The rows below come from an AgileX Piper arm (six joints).
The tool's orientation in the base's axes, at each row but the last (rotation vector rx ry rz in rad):
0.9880 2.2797 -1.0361
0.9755 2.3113 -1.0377
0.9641 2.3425 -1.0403
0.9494 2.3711 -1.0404
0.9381 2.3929 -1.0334
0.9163 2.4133 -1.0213
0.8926 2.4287 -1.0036
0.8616 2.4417 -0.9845
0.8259 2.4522 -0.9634
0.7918 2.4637 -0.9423
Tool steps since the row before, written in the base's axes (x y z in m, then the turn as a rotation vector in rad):
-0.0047 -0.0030 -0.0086 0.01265 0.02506 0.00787
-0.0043 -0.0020 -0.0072 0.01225 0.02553 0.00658
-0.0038 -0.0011 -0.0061 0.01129 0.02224 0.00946
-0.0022 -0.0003 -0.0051 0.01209 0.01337 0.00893
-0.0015 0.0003 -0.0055 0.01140 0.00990 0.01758
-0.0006 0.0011 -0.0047 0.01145 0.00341 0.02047
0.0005 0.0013 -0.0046 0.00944 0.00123 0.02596
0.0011 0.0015 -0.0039 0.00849 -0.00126 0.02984
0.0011 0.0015 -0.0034 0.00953 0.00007 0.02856
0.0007 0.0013 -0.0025 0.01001 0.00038 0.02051
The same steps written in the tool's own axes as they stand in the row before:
0.0072 -0.0010 0.0072 -0.00255 0.01756 -0.02313
0.0064 -0.0007 0.0057 -0.00129 0.01809 -0.02272
0.0057 -0.0003 0.0045 -0.00376 0.01440 -0.02214
0.0043 0.0008 0.0034 -0.00782 0.01082 -0.01505
0.0043 0.0018 0.0033 -0.01364 0.00425 -0.01824
0.0035 0.0025 0.0023 -0.01800 -0.00059 -0.01540
0.0026 0.0033 0.0022 -0.02039 -0.00586 -0.01773
0.0019 0.0035 0.0017 -0.02275 -0.00981 -0.01872
0.0015 0.0032 0.0014 -0.02235 -0.00774 -0.01864
0.0013 0.0024 0.0009 -0.01835 -0.00337 -0.01314

